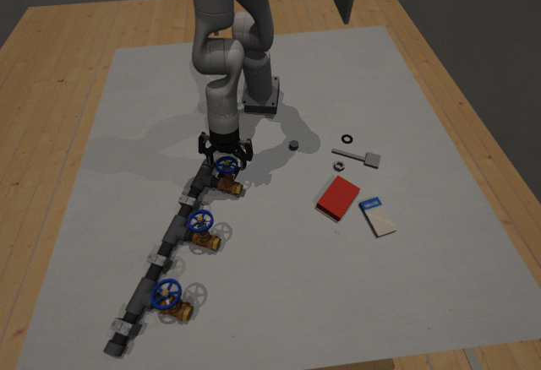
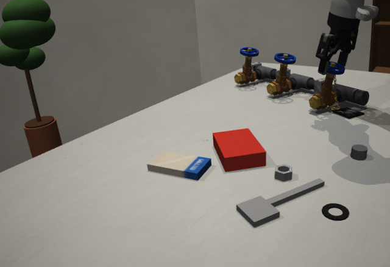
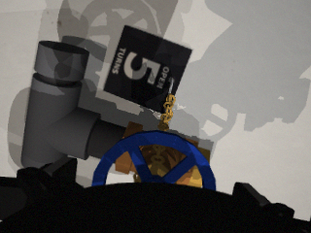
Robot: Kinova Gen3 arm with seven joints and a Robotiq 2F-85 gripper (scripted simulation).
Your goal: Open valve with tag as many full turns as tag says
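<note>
Right now my hand is 12 cm above the black tag and 4 cm past it. The rest, counted from my hand: red block: 31 cm to the left, 13 cm ahead, 11 cm below; small grey cylinder: 23 cm to the left, 11 cm below, 10 cm behind; grey paddle-shaped tool: 44 cm to the left, 12 cm below.
</note>
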